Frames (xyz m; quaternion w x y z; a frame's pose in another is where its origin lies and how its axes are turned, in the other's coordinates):
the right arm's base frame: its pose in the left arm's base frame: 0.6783 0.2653 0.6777 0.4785 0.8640 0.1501 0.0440
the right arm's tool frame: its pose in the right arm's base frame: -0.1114 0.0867 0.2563 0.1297 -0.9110 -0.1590 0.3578
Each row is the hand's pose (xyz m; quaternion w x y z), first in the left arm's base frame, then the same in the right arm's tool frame.
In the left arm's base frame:
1: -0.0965 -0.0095 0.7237 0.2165 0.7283 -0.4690 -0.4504
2: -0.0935 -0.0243 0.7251 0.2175 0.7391 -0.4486 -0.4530
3: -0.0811 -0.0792 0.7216 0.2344 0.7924 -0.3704 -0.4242
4: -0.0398 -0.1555 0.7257 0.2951 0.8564 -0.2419 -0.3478
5: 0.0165 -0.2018 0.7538 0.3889 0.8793 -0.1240 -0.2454
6: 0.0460 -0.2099 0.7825 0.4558 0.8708 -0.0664 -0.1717
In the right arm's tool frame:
1: -0.3848 0.0127 0.6451 0.1049 0.4159 -0.3241 -0.8432
2: -0.3898 -0.0002 0.6389 0.0942 0.4279 -0.3074 -0.8447
3: -0.4127 -0.0431 0.6103 0.0680 0.5036 -0.2505 -0.8241
4: -0.4244 -0.1102 0.5564 0.0645 0.6281 -0.1471 -0.7614
5: -0.3971 -0.1689 0.5127 0.1091 0.7347 -0.0389 -0.6684
6: -0.3661 -0.1950 0.5022 0.1583 0.7851 0.0197 -0.5984

